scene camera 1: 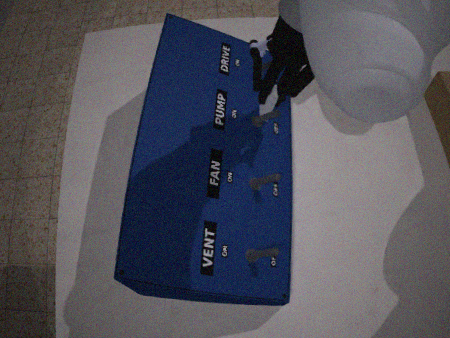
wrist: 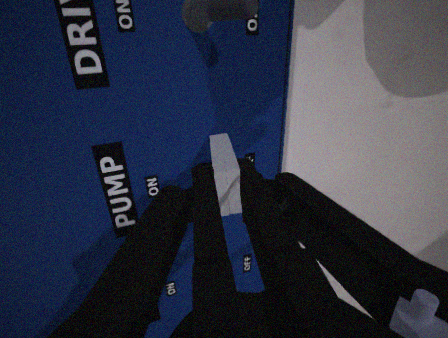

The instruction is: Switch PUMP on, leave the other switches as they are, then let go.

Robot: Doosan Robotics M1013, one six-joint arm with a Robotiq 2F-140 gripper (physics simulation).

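Frame: origin at the arm's base, x down, y right, z back, level; metres.
Seen in the pictures: gripper, between the fingertips: point(scene camera 1: 263, 113) point(wrist: 219, 151).
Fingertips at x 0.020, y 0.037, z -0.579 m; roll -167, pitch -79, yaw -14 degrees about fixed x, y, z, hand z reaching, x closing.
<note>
A point is followed by its place in that frame.
The blue switch panel point(scene camera 1: 167, 90) {z -0.743, x -0.058, y 0.036 m} point(wrist: 160, 110) {z -0.615, x 0.002, y 0.080 m} has labelled levers. The grey PUMP lever point(scene camera 1: 259, 120) {z -0.589, x 0.004, y 0.013 m} points toward its OFF label; in the wrist view it is hidden behind the fingers. The PUMP label point(scene camera 1: 220, 109) {z -0.656, x -0.016, y 0.023 m} point(wrist: 114, 187) {z -0.657, x -0.017, y 0.030 m} has its ON mark point(scene camera 1: 234, 114) {z -0.632, x -0.004, y 0.020 m} point(wrist: 152, 186) {z -0.633, x -0.005, y 0.022 m} beside it. My gripper point(scene camera 1: 268, 107) {z -0.579, x 0.020, y 0.037 m} point(wrist: 219, 151) {z -0.579, x 0.020, y 0.037 m} is shut and empty, its light fingertips right at the PUMP lever in the scene view. Whether they touch it is unclear. The FAN lever point(scene camera 1: 265, 181) {z -0.588, x -0.006, y -0.107 m} and VENT lever point(scene camera 1: 263, 254) {z -0.598, x -0.009, y -0.225 m} point to OFF. The DRIVE lever point(wrist: 202, 14) {z -0.576, x -0.001, y 0.135 m} also points toward its OFF side.
The panel lies on a white table top point(scene camera 1: 345, 200) {z -0.416, x 0.108, y -0.101 m} point(wrist: 330, 110) {z -0.464, x 0.108, y 0.039 m}. The arm's large grey links hang over the upper right in the scene view, and the gripper body covers the DRIVE lever there. A brown block point(scene camera 1: 441, 107) {z -0.141, x 0.057, y 0.097 m} shows at the right edge.
</note>
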